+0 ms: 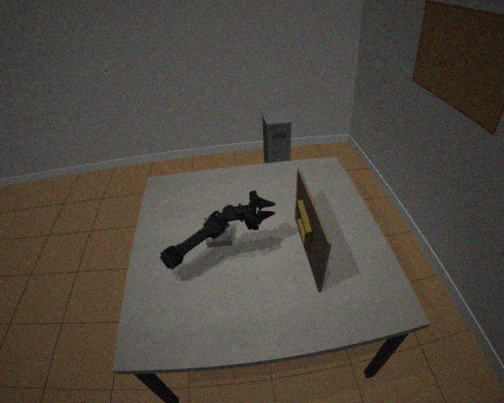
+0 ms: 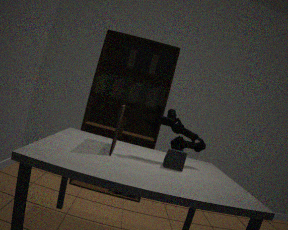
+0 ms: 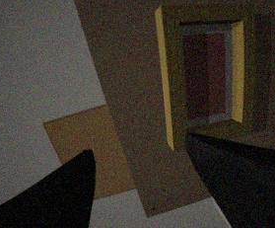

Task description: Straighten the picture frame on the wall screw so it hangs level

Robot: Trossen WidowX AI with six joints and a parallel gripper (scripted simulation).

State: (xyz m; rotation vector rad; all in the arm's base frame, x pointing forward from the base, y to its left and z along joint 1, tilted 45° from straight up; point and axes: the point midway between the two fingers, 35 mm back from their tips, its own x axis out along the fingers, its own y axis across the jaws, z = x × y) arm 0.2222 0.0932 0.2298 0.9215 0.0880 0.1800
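My gripper tip is 140 mm short of the picture frame, 20 mm to the right of it and 110 mm above it. Also, from my gripper tip: brown wall panel: 150 mm ahead, 130 mm below.
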